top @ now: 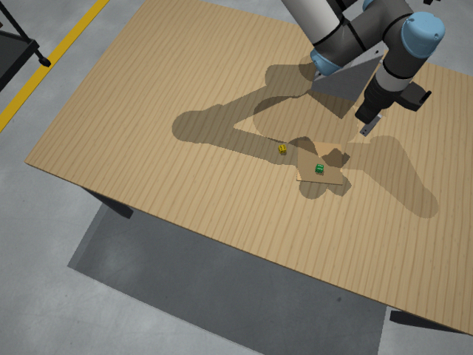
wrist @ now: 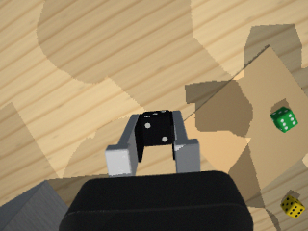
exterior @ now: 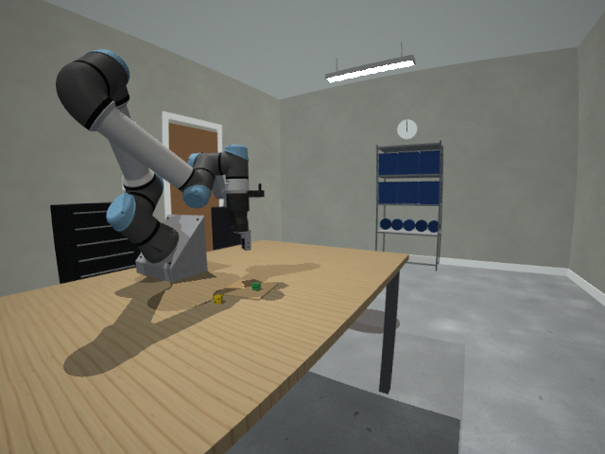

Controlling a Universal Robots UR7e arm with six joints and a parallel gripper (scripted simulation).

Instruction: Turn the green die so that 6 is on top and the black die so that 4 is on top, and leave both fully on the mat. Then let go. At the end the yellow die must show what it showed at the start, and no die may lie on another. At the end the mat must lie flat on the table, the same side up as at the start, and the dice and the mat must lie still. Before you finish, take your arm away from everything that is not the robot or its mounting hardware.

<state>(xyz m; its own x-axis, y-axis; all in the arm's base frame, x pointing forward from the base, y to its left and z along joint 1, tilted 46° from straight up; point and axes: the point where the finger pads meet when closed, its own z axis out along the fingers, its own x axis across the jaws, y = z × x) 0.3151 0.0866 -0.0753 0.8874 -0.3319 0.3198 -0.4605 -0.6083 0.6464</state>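
The tan mat is 8 cm ahead of my hand, 10 cm to the right of it and 12 cm below it. The rest, counted from my hand: green die (11 cm ahead, 9 cm to the right, 11 cm below); yellow die (7 cm ahead, 22 cm to the right, 11 cm below); black die (1 cm below).
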